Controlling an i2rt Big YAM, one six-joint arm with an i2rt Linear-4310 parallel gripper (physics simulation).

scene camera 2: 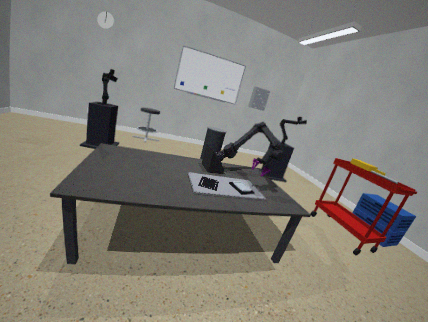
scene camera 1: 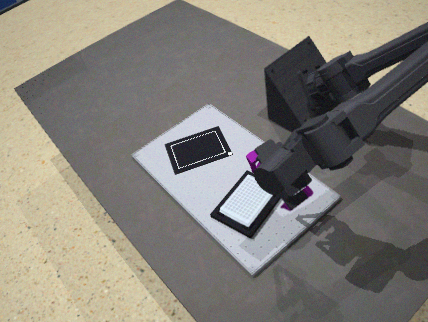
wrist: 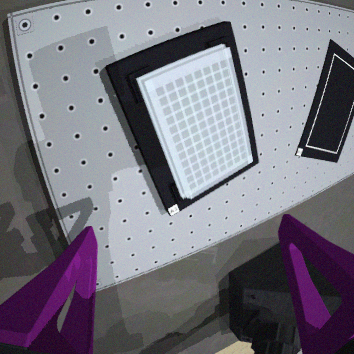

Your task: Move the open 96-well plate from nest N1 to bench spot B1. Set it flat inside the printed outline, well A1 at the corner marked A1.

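Places are measured from the arm's base along level axes (x up, y left, z back), in centimetres.
Pixels of known places: gripper, fingertip midpoint: (scene camera 2: 256, 173) (wrist: 189, 230); arm's base at its link origin: (scene camera 2: 216, 158) (scene camera 1: 314, 87) (wrist: 279, 326).
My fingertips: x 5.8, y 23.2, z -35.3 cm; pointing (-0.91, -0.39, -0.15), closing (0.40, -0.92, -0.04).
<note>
Ahead of a thing's pixels: the offset from my fingertips to its top centre. "pt": to the spot under its first point. Level surfaces: height alone.
The open 96-well plate {dx -11.1, dy -8.0, dz -0.8 cm} (scene camera 1: 246, 200) (scene camera 2: 244, 185) (wrist: 200, 120), pale and gridded, lies flat in the black nest N1 {dx -11.9, dy -8.0, dz -0.8 cm} (scene camera 1: 230, 222) (wrist: 140, 117). A small white tag {pt dx -12.5, dy -5.4, dz +8.1 cm} (wrist: 173, 209) marks one nest corner in the wrist view. Bench spot B1 {pt dx -13.5, dy -31.8, dz -0.6 cm} (scene camera 1: 199, 150) (scene camera 2: 208, 183) (wrist: 330, 107) is a black rectangle with a white outline and a white corner tag {pt dx -13.5, dy -25.1, dz +5.2 cm} (scene camera 1: 229, 153) (wrist: 299, 151); it holds no plate. My gripper (scene camera 1: 276, 181) (scene camera 2: 260, 168) (wrist: 189, 230) is open and empty, its magenta fingers wide apart above the board beside the nest. It partly hides the nest in scene camera 1.
Both spots are on a light perforated board (scene camera 1: 175, 192) (scene camera 2: 200, 192) (wrist: 70, 145) on the dark table {dx -15.0 cm} (scene camera 1: 110, 100) (scene camera 2: 135, 180). A black angled stand (scene camera 1: 282, 85) (scene camera 2: 214, 147) rises behind the board near the arm. A red cart (scene camera 2: 345, 220) stands on the floor at the right.
</note>
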